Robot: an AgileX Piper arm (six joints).
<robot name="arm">
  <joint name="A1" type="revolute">
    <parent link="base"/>
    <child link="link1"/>
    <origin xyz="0 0 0.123" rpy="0 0 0"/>
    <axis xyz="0 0 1"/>
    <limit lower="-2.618" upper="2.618"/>
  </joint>
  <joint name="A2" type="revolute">
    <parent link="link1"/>
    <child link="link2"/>
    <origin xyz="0 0 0" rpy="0 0 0"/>
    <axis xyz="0 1 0"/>
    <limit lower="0" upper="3.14"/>
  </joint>
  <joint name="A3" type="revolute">
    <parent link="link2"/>
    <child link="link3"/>
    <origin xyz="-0.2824 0 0.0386" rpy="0 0 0"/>
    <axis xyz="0 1 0"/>
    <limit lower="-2.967" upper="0"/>
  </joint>
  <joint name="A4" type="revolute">
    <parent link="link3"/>
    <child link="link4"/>
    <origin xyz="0.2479 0 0.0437" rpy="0 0 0"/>
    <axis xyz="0.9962 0 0.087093"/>
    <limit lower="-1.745" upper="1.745"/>
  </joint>
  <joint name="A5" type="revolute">
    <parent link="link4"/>
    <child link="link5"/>
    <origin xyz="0 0 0" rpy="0 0 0"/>
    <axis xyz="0 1 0"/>
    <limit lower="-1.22" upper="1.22"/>
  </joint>
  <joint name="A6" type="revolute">
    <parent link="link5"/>
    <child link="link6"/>
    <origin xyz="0.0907 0 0.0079" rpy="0 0 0"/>
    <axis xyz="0.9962 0 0.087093"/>
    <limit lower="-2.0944" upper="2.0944"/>
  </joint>
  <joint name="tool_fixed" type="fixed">
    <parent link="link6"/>
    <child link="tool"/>
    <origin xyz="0 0 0" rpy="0 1.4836 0"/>
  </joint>
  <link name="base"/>
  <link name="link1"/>
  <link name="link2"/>
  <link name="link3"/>
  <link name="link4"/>
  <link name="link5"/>
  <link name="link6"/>
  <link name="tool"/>
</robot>
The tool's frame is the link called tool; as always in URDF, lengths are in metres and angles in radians.
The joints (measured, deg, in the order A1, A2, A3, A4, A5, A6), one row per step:
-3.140 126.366 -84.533 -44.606 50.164 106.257
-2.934 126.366 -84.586 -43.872 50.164 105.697
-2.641 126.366 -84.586 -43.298 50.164 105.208
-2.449 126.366 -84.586 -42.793 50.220 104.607
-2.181 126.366 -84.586 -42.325 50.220 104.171
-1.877 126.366 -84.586 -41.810 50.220 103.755
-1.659 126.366 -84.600 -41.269 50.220 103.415
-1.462 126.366 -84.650 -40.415 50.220 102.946
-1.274 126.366 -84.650 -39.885 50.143 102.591
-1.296 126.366 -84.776 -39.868 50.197 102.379
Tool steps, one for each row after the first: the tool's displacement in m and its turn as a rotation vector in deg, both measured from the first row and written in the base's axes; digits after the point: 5 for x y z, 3 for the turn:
0.00011 0.00218 -0.00029 0.497 0.221 0.228
0.00020 0.00488 -0.00067 0.881 0.462 0.582
0.00011 0.00674 -0.00100 1.172 0.807 0.940
0.00020 0.00916 -0.00131 1.480 1.022 1.293
0.00029 0.01189 -0.00165 1.828 1.225 1.638
0.00032 0.01402 -0.00195 2.209 1.370 1.821
0.00031 0.01628 -0.00229 2.822 1.531 1.909
0.00037 0.01822 -0.00263 3.221 1.637 2.126
0.00072 0.01803 -0.00214 3.178 1.662 2.246

